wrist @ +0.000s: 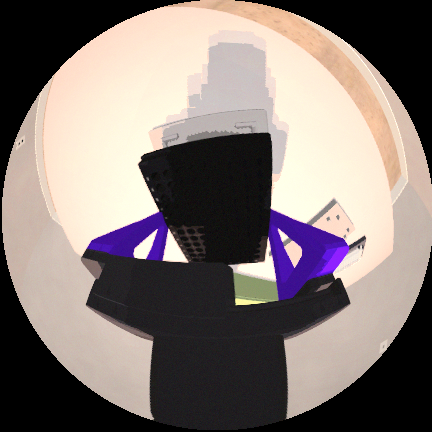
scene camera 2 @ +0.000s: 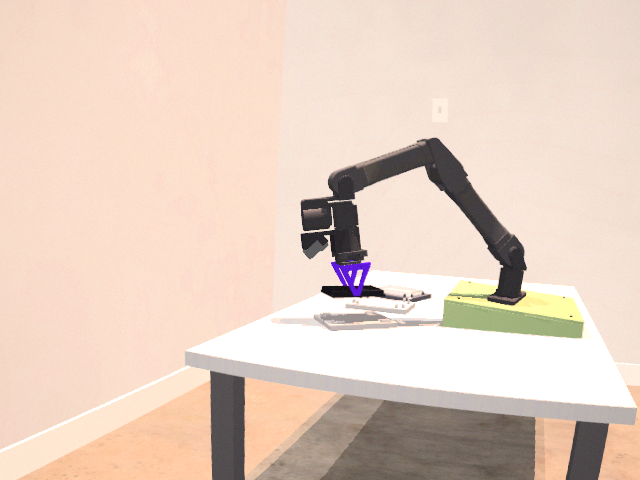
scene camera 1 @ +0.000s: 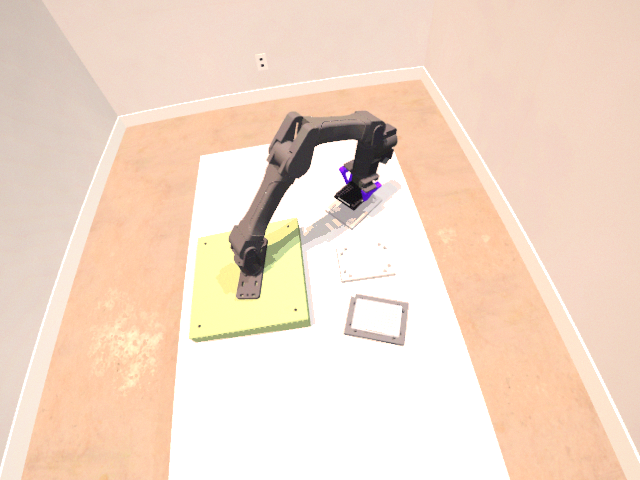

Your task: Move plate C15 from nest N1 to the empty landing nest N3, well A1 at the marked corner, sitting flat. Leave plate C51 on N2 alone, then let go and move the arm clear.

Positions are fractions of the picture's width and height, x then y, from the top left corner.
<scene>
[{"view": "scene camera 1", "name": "my gripper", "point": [0.56, 0.40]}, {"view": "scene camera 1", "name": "grey-framed white plate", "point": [0.58, 0.66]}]
</scene>
